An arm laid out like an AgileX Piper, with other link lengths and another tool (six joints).
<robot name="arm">
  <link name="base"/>
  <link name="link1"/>
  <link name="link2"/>
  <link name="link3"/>
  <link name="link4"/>
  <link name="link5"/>
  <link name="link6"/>
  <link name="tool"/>
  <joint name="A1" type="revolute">
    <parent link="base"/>
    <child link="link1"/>
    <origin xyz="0 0 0.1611" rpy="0 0 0"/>
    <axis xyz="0 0 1"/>
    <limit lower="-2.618" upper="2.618"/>
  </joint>
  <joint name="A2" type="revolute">
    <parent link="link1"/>
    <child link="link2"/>
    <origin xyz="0 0 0" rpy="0 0 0"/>
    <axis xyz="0 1 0"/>
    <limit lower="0" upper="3.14"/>
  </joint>
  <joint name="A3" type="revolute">
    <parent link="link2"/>
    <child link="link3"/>
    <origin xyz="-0.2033 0 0.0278" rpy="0 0 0"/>
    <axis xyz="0 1 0"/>
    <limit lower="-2.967" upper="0"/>
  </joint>
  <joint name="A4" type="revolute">
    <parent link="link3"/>
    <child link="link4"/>
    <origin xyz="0.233 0 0.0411" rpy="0 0 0"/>
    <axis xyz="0.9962 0 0.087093"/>
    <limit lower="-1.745" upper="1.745"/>
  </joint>
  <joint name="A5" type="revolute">
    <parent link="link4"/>
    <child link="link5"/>
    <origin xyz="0 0 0" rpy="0 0 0"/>
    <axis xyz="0 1 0"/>
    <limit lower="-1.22" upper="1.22"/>
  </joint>
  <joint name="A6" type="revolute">
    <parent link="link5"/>
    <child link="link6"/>
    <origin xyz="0.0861 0 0.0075" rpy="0 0 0"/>
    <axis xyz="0.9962 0 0.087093"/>
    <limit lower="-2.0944" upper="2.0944"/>
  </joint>
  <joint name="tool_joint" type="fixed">
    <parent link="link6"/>
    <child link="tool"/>
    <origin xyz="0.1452 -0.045 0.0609" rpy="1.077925 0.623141 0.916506"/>
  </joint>
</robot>
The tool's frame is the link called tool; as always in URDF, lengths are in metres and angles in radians.
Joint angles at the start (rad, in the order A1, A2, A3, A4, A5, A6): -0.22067, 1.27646, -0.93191, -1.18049, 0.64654, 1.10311
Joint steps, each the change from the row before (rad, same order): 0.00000, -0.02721, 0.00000, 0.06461, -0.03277, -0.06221; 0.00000, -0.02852, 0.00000, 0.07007, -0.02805, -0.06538; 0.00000, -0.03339, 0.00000, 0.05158, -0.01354, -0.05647; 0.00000, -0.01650, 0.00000, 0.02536, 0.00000, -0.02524; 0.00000, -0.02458, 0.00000, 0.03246, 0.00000, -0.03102; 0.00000, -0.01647, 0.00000, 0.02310, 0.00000, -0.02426; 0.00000, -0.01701, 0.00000, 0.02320, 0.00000, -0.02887; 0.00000, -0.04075, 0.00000, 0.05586, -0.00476, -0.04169; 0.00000, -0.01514, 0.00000, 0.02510, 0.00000, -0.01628; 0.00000, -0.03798, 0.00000, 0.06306, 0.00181, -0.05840; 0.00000, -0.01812, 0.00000, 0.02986, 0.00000, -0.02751; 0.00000, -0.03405, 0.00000, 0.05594, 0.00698, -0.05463; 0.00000, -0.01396, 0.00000, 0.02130, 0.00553, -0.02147; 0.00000, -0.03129, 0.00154, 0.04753, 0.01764, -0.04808; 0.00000, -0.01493, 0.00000, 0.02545, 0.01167, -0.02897
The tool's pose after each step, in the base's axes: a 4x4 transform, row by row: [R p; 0 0 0 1], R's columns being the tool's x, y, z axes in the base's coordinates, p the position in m. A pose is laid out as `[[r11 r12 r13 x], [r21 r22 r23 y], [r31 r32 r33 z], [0 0 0 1]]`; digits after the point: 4 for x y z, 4 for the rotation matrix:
[[0.3677 0.7869 0.4956 0.3302], [0.2536 0.4279 -0.8675 -0.2393], [-0.8947 0.4447 -0.0422 0.2797], [0 0 0 1]]
[[0.3703 0.7638 0.5286 0.3335], [0.2872 0.4471 -0.8471 -0.2317], [-0.8834 0.4655 -0.0538 0.2830], [0 0 0 1]]
[[0.3764 0.7443 0.5517 0.3335], [0.3023 0.4642 -0.8325 -0.2262], [-0.8757 0.4802 -0.0503 0.2906], [0 0 0 1]]
[[0.3797 0.7381 0.5577 0.3321], [0.3084 0.4673 -0.8285 -0.2243], [-0.8722 0.4866 -0.0502 0.2938], [0 0 0 1]]
[[0.3877 0.7280 0.5655 0.3299], [0.3162 0.4712 -0.8234 -0.2217], [-0.8659 0.4980 -0.0475 0.2992], [0 0 0 1]]
[[0.3910 0.7211 0.5720 0.3286], [0.3211 0.4755 -0.8190 -0.2197], [-0.8626 0.5039 -0.0456 0.3028], [0 0 0 1]]
[[0.3918 0.7141 0.5801 0.3274], [0.3239 0.4831 -0.8134 -0.2175], [-0.8611 0.5067 -0.0420 0.3066], [0 0 0 1]]
[[0.4126 0.6898 0.5948 0.3240], [0.3440 0.4867 -0.8030 -0.2123], [-0.8434 0.5360 -0.0365 0.3157], [0 0 0 1]]
[[0.4200 0.6812 0.5996 0.3225], [0.3542 0.4853 -0.7994 -0.2103], [-0.8355 0.5481 -0.0374 0.3183], [0 0 0 1]]
[[0.4269 0.6613 0.6168 0.3192], [0.3719 0.4933 -0.7863 -0.2046], [-0.8243 0.5651 -0.0353 0.3253], [0 0 0 1]]
[[0.4305 0.6504 0.6258 0.3178], [0.3804 0.4980 -0.7793 -0.2017], [-0.8185 0.5735 -0.0331 0.3289], [0 0 0 1]]
[[0.4327 0.6342 0.6407 0.3144], [0.3942 0.5060 -0.7672 -0.1965], [-0.8108 0.5845 -0.0311 0.3347], [0 0 0 1]]
[[0.4327 0.6293 0.6455 0.3126], [0.3988 0.5085 -0.7631 -0.1946], [-0.8085 0.5877 -0.0309 0.3368], [0 0 0 1]]
[[0.4289 0.6223 0.6549 0.3080], [0.4093 0.5124 -0.7549 -0.1907], [-0.8053 0.5918 -0.0350 0.3399], [0 0 0 1]]
[[0.4229 0.6205 0.6604 0.3058], [0.4139 0.5161 -0.7499 -0.1885], [-0.8061 0.5905 -0.0386 0.3409], [0 0 0 1]]

